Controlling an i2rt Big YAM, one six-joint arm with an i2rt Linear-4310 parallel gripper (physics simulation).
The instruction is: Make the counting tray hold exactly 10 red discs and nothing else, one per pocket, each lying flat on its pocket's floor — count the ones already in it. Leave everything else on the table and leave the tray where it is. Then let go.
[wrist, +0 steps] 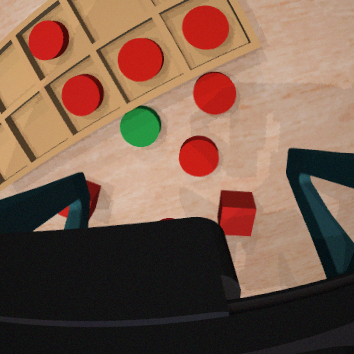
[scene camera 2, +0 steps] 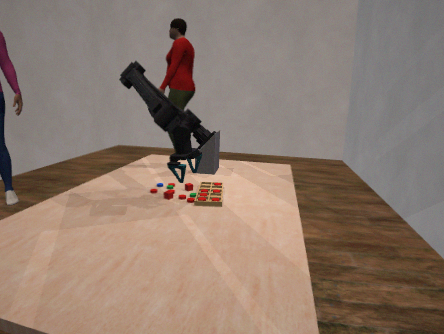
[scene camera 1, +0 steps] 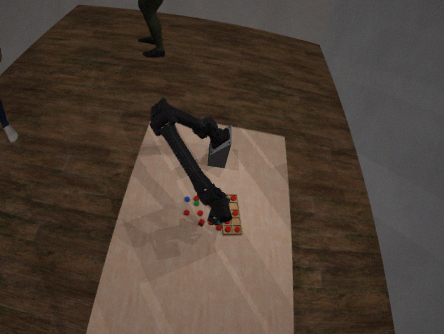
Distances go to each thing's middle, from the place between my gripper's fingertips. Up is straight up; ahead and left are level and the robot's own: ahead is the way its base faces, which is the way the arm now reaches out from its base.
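For the wooden counting tray (wrist: 43, 126), here's where my hand is: 70 mm above it, 80 mm to the right of it and 60 mm past it.
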